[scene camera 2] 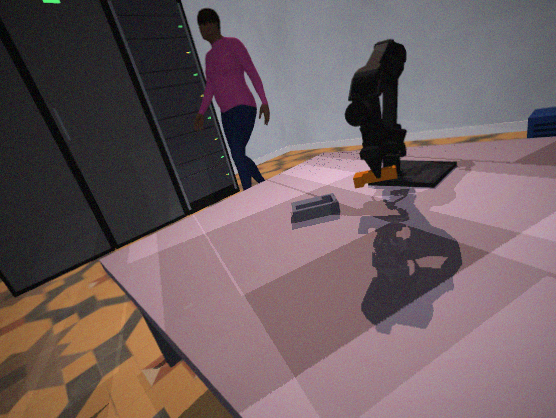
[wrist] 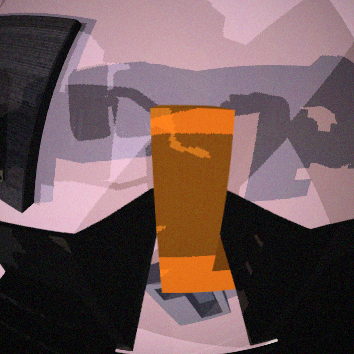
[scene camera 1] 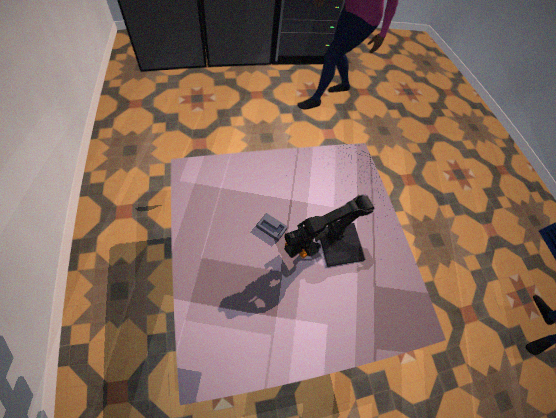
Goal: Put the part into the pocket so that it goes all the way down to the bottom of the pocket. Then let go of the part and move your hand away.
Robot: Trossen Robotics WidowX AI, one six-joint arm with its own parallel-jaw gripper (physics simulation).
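Frame: origin at the arm's base, x ahead, y left, z up, level; centimetres.
Seen in the pictures: gripper, fingertip midpoint: (scene camera 2: 379, 176) (wrist: 186, 195) (scene camera 1: 299, 249); arm's base, link origin: (scene camera 1: 332, 235).
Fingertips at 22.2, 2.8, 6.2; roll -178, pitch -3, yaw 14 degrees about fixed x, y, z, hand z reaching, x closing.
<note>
Pixels of each thing's top centre, then the offset from my fingertips to it, as dx, dy, dz.
- orange block-shaped part, top centre: (wrist: 223, 234) (scene camera 2: 374, 170) (scene camera 1: 297, 247) +1.6, -0.5, +2.4
- grey block with the rectangular pocket, top centre: (wrist: 192, 303) (scene camera 2: 313, 202) (scene camera 1: 272, 225) +7.0, -18.7, -4.9
My gripper (scene camera 1: 302, 250) (scene camera 2: 379, 173) (wrist: 186, 195) is shut on the orange block-shaped part (scene camera 1: 303, 252) (scene camera 2: 372, 176) (wrist: 192, 197) and holds it flat a little above the table. The grey block with the rectangular pocket (scene camera 1: 270, 226) (scene camera 2: 314, 207) lies on the table a short way to the left of the gripper in scene camera 1. The pocket is open at the top and looks empty. In the wrist view a corner of the grey block (wrist: 191, 305) shows below the part, between the black fingers.
The arm's black base plate (scene camera 1: 343, 250) (scene camera 2: 426, 173) (wrist: 31, 105) sits right behind the gripper. A person (scene camera 1: 344, 46) (scene camera 2: 232, 99) walks on the tiled floor beyond the table, near dark server cabinets (scene camera 1: 206, 33) (scene camera 2: 123, 124).
</note>
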